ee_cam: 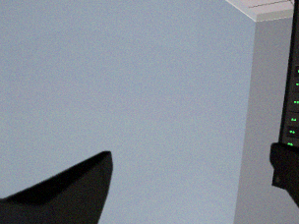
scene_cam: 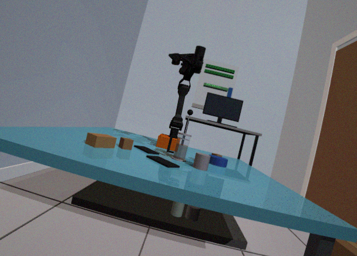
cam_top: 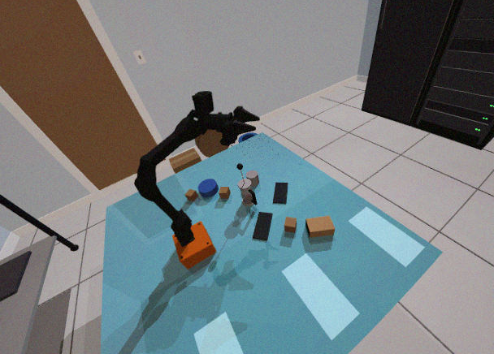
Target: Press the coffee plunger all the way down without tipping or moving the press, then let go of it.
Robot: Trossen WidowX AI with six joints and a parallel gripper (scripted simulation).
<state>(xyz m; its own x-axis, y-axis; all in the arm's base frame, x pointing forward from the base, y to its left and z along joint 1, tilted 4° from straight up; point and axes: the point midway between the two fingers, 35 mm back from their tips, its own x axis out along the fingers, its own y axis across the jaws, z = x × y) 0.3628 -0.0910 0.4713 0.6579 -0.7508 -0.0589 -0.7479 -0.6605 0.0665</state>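
My gripper tip is now 3 cm past the coffee press, 14 cm to the right of it and 40 cm above it. From my gripper tip the other things lie so: blue bowl: 17 cm behind, 41 cm to the left, 50 cm below.
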